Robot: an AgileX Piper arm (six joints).
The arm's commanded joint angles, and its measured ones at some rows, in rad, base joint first. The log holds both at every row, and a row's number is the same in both.
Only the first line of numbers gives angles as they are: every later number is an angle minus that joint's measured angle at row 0.
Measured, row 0: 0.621, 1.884, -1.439, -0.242, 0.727, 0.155
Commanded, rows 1 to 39: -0.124, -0.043, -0.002, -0.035, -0.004, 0.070; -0.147, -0.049, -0.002, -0.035, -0.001, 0.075; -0.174, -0.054, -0.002, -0.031, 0.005, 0.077; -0.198, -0.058, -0.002, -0.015, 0.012, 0.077; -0.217, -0.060, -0.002, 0.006, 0.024, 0.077; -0.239, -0.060, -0.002, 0.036, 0.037, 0.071; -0.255, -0.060, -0.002, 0.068, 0.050, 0.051; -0.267, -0.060, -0.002, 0.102, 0.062, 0.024; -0.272, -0.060, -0.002, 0.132, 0.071, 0.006; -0.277, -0.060, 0.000, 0.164, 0.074, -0.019; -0.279, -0.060, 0.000, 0.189, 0.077, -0.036; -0.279, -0.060, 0.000, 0.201, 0.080, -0.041; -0.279, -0.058, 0.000, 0.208, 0.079, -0.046; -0.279, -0.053, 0.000, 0.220, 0.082, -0.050; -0.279, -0.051, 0.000, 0.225, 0.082, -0.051; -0.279, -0.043, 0.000, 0.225, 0.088, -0.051; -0.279, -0.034, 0.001, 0.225, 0.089, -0.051; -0.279, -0.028, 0.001, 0.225, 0.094, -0.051; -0.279, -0.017, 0.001, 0.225, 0.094, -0.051; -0.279, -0.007, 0.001, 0.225, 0.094, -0.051; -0.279, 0.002, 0.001, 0.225, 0.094, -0.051; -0.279, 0.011, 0.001, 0.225, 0.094, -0.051; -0.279, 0.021, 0.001, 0.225, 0.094, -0.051; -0.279, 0.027, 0.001, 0.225, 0.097, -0.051; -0.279, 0.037, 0.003, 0.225, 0.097, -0.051; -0.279, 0.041, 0.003, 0.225, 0.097, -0.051; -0.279, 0.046, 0.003, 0.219, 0.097, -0.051; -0.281, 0.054, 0.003, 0.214, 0.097, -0.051; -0.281, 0.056, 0.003, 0.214, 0.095, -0.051; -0.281, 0.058, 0.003, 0.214, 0.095, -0.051; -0.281, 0.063, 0.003, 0.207, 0.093, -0.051; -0.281, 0.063, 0.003, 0.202, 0.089, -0.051; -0.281, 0.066, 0.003, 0.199, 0.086, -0.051; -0.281, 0.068, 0.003, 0.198, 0.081, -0.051; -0.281, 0.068, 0.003, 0.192, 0.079, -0.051; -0.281, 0.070, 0.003, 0.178, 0.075, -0.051; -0.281, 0.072, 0.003, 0.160, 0.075, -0.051; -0.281, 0.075, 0.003, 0.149, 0.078, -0.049; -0.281, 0.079, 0.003, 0.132, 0.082, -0.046
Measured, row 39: -0.273, 0.066, 0.000, 0.190, 0.088, -0.047
